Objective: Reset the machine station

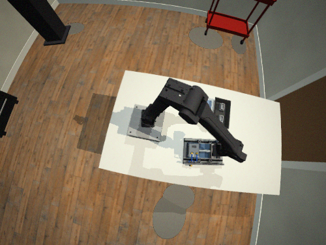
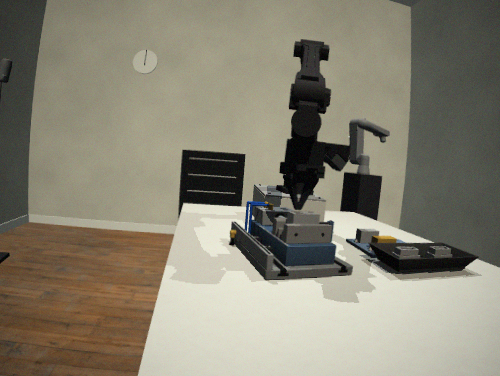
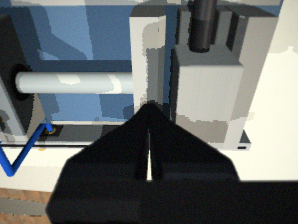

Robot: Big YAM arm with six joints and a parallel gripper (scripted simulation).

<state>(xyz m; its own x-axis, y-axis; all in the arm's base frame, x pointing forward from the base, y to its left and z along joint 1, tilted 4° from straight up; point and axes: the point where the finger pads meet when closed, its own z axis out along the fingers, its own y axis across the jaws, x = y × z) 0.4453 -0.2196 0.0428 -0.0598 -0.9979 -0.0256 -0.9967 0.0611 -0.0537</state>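
Right now my hand is 40 mm to the right of the dark rod, 40 mm above it and 30 mm short of it. Also, from my hand: yellow brass blank (280 mm to the left, 100 mm below, 10 mm behind); light cylinder (60 mm behind, 50 mm below); vise (90 mm below, 40 mm behind).
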